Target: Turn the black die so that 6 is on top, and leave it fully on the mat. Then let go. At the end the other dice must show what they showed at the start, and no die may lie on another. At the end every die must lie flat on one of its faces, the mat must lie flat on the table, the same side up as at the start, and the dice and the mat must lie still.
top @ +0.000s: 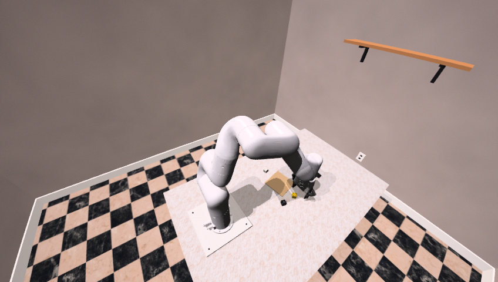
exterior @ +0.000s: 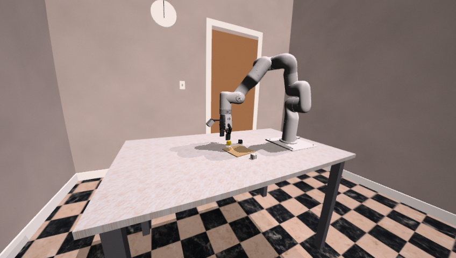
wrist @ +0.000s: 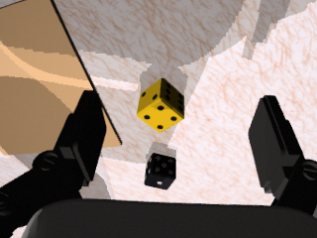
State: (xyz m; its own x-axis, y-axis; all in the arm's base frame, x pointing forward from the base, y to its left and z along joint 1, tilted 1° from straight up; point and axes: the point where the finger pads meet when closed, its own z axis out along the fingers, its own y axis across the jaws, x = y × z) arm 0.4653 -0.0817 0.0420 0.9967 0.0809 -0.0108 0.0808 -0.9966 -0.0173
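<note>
My gripper is now 30 mm past the yellow die, 10 mm to the right of it and 40 mm above it. From my hand the other things lie so: white die: 70 mm behind, 250 mm to the left, 40 mm below; then black die: 110 mm behind, 40 mm below; then tan mat: 40 mm behind, 130 mm to the left, 50 mm below.
</note>
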